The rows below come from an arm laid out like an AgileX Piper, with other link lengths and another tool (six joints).
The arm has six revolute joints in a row. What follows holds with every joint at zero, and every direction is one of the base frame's. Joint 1 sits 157.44 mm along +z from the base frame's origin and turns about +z. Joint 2 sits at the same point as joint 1 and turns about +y. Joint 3 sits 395.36 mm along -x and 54.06 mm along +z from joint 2 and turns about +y. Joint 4 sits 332.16 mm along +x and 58.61 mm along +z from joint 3 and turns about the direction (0.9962, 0, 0.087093). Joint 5 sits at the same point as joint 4 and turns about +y. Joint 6 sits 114.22 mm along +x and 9.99 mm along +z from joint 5 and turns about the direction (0.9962, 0, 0.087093). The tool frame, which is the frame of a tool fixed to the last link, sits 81.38 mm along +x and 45.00 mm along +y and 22.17 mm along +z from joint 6; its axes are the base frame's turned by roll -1.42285, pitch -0.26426 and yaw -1.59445 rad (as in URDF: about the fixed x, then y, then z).
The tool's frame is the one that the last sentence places.
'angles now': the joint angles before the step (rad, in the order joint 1, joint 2, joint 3, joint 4, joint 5, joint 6). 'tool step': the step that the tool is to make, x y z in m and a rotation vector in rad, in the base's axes. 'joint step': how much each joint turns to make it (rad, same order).
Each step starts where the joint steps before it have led.
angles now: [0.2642 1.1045 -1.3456 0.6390 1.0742 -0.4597]
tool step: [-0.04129 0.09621 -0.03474 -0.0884 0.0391 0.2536]
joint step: [0.3878 0.0928 -0.0050 -0.1480 -0.0710 0.1004]
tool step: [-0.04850 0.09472 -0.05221 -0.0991 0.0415 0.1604]
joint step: [0.3221 0.1337 0.0000 -0.1545 -0.0916 0.1544]
